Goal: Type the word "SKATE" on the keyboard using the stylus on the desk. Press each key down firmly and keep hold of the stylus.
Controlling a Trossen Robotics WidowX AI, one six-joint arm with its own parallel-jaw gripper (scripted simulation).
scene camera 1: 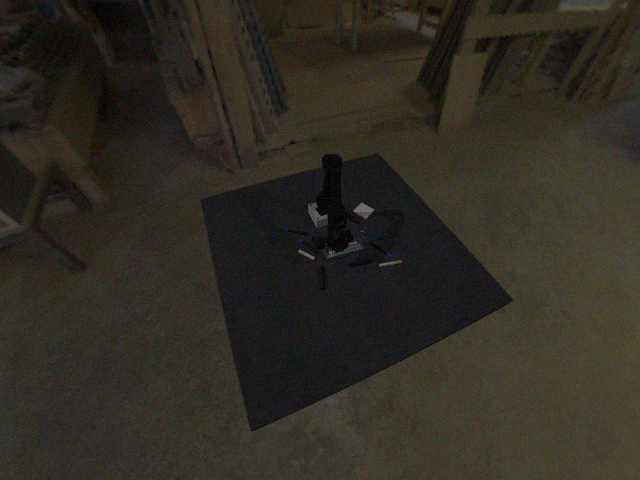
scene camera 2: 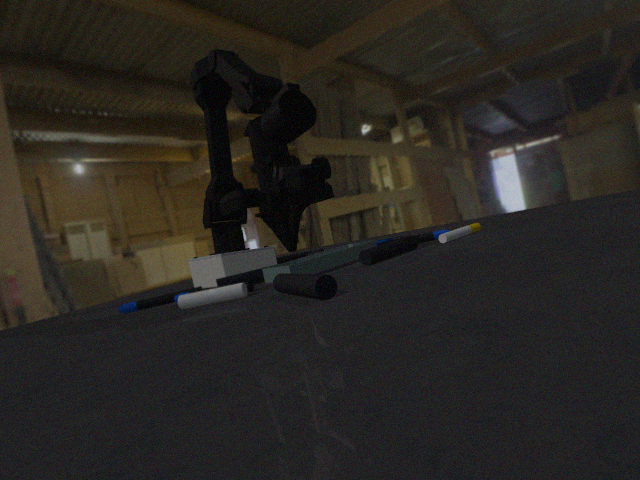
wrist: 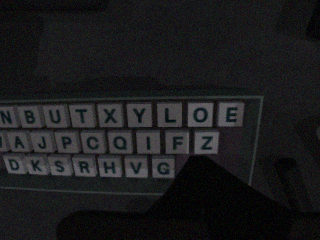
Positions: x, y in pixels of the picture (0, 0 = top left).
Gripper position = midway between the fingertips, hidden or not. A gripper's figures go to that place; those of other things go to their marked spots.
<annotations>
My gripper (scene camera 2: 292, 251): 0.54 m from the lens. A dark cylinder (scene camera 2: 324, 287): 0.33 m from the lens.
</annotations>
